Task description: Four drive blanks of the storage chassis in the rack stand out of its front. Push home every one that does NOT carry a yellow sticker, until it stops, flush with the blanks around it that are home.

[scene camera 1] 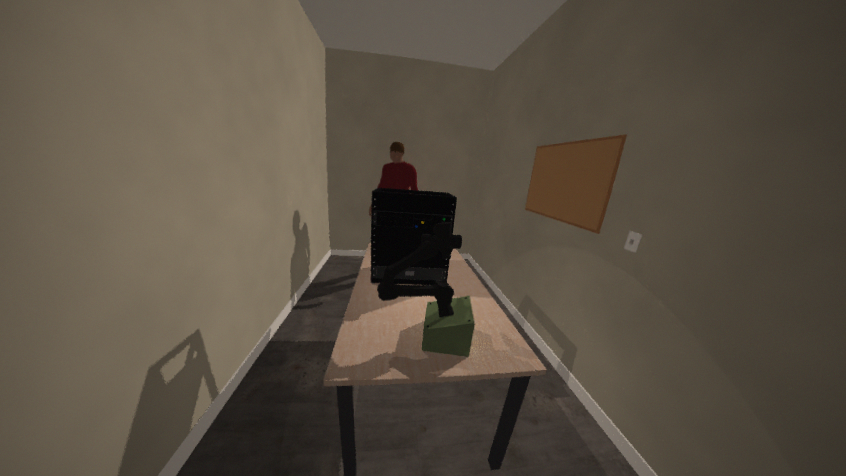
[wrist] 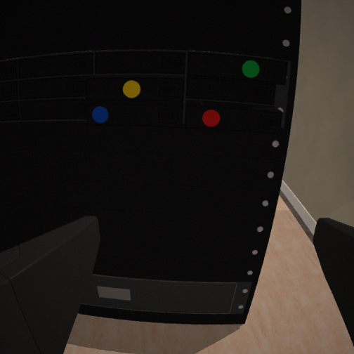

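Pixels of known places: arm's base, origin of the base link: (scene camera 1: 445, 312).
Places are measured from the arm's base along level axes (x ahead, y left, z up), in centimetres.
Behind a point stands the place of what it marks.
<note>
The black storage chassis (wrist: 281, 94) sits in the black rack (scene camera 1: 374, 236) @[x 45.3, y 42.3, z 19.0 cm] (wrist: 265, 215). In the wrist view, the blanks with the green sticker (wrist: 250, 69), red sticker (wrist: 211, 118), yellow sticker (wrist: 131, 89) and blue sticker (wrist: 100, 115) appear to stand forward of their neighbours; how far is hard to tell. The plain blank (wrist: 225, 92) between green and red looks set back. Green, yellow and blue dots also show in the scene view; the red one does not. My gripper (wrist: 211, 231) is open and empty in front of the rack, its fingers showing below the blanks.
A lighter grey panel with a pale label (wrist: 114, 293) (scene camera 1: 409, 273) @[x 47.0, y 19.4, z -5.0 cm] is low in the rack. The arm stands on a green base (scene camera 1: 447, 337) @[x -10.6, y -0.3, z -5.0 cm] on the wooden table (scene camera 1: 366, 337) @[x -4.3, y 34.9, z -13.7 cm]. A person in red (scene camera 1: 398, 175) stands behind the rack. Walls run along both sides.
</note>
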